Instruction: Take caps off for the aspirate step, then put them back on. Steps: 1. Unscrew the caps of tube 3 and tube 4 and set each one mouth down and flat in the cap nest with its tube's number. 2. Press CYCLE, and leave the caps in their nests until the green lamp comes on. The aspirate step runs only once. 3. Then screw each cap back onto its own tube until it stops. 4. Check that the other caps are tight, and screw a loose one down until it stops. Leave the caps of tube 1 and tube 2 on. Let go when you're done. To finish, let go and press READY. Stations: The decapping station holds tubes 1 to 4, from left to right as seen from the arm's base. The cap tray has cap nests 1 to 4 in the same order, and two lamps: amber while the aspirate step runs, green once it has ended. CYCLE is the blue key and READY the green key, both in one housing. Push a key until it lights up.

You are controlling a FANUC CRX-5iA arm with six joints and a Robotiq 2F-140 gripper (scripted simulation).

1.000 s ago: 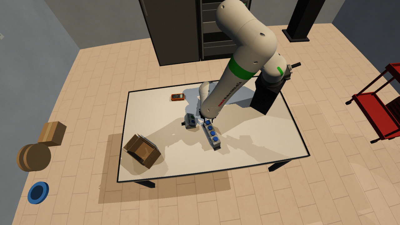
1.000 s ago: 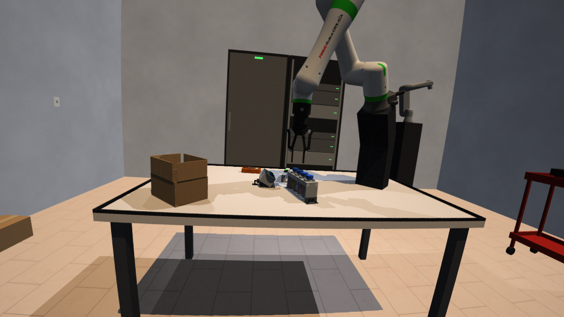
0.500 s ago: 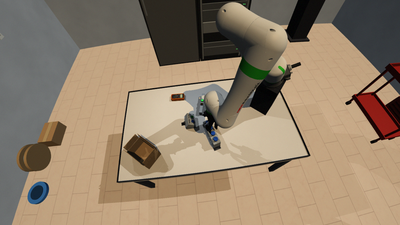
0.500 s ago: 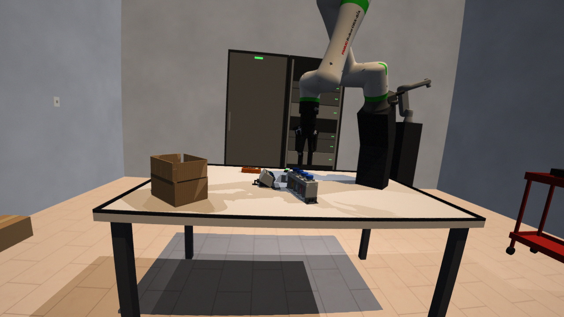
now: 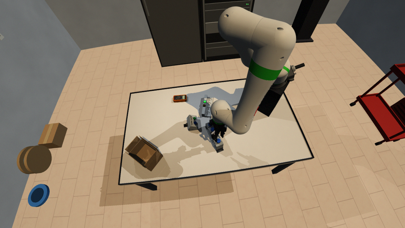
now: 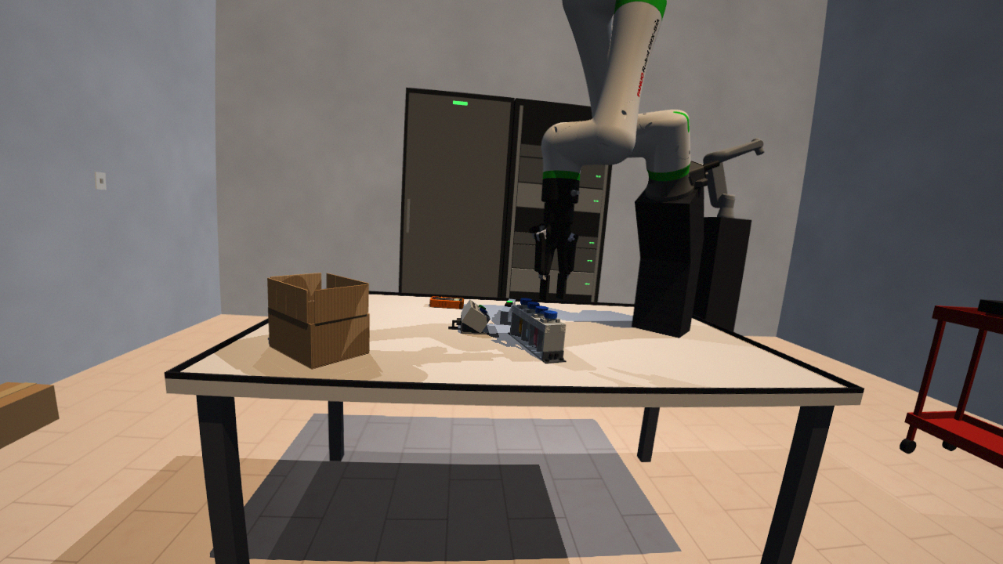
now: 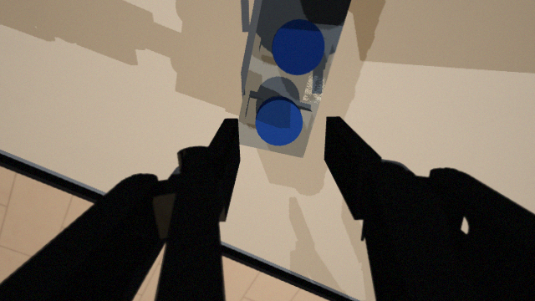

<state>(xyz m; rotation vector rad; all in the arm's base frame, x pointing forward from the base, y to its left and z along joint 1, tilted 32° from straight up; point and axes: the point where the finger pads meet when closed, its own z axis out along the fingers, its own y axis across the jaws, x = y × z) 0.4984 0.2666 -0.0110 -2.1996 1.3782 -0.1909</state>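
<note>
Right now my hand is 100 mm to the left of the blue cap, 70 mm above it and 30 mm short of it. From my hand the other things lie so: blue cycle key: 200 mm to the right, 170 mm ahead, 120 mm below; then key housing: 230 mm to the right, 190 mm ahead, 130 mm below; then green ready key: 250 mm to the right, 170 mm ahead, 120 mm below.
</note>
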